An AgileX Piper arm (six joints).
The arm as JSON. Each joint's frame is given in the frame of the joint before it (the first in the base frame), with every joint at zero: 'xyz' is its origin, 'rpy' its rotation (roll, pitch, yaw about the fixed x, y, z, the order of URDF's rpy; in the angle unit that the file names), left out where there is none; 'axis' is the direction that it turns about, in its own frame. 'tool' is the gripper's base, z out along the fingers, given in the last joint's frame.
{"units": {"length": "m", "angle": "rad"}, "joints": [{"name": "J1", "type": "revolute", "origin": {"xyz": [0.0, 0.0, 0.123]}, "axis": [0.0, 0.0, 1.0]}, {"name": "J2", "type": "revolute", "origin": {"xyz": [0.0, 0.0, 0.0]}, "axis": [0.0, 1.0, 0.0]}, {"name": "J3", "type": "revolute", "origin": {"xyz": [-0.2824, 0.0, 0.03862]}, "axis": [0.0, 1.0, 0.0]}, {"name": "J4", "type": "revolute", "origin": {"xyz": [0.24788, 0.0, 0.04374]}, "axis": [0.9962, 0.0, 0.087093]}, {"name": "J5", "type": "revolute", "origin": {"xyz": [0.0, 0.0, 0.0]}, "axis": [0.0, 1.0, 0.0]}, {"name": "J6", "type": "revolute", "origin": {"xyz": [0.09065, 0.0, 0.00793]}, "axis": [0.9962, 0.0, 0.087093]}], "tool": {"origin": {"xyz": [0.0, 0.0, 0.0], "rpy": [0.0, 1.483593, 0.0]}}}
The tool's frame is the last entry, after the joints.
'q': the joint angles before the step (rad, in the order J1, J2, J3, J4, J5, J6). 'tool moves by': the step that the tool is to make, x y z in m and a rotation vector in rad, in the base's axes. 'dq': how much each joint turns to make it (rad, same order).
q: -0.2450 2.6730 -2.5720 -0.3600 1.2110 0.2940
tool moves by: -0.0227 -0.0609 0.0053 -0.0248 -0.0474 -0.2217
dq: -0.1100 -0.0064 -0.0001 -0.0541 -0.0004 0.1292
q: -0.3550 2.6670 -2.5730 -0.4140 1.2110 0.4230
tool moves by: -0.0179 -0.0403 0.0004 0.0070 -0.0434 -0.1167
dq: -0.0811 0.0008 -0.0015 0.0051 -0.0193 0.0506
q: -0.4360 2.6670 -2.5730 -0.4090 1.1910 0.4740
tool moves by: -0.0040 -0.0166 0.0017 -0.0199 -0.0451 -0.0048
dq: -0.0320 0.0003 -0.0006 0.0041 -0.0557 -0.0062
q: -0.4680 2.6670 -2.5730 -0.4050 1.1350 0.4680
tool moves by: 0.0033 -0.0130 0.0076 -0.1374 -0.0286 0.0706
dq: -0.0099 0.0003 -0.0009 -0.0919 -0.1135 -0.0382
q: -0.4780 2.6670 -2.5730 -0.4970 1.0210 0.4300
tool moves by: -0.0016 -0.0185 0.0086 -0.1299 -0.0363 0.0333
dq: -0.0241 0.0002 -0.0006 -0.0978 -0.1087 -0.0003
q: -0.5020 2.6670 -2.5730 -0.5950 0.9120 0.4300
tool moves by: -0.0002 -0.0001 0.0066 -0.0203 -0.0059 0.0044
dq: 0.0009 -0.0102 0.0007 -0.0151 -0.0064 0.0002
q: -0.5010 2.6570 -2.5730 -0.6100 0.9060 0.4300
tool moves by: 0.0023 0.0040 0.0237 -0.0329 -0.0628 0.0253
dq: 0.0059 -0.0378 -0.0004 -0.0009 -0.0379 0.0038
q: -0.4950 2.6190 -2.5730 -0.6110 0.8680 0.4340
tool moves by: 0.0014 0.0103 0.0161 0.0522 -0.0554 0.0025
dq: 0.0110 -0.0340 0.0001 0.0670 0.0149 0.0071
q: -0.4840 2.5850 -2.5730 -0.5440 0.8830 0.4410
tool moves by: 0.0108 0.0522 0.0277 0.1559 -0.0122 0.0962
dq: 0.0740 -0.0717 0.0012 0.1919 0.1115 -0.0748
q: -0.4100 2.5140 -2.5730 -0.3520 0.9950 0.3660
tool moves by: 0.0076 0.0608 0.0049 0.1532 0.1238 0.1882
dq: 0.0859 -0.0337 0.0016 0.1860 0.1740 -0.1519
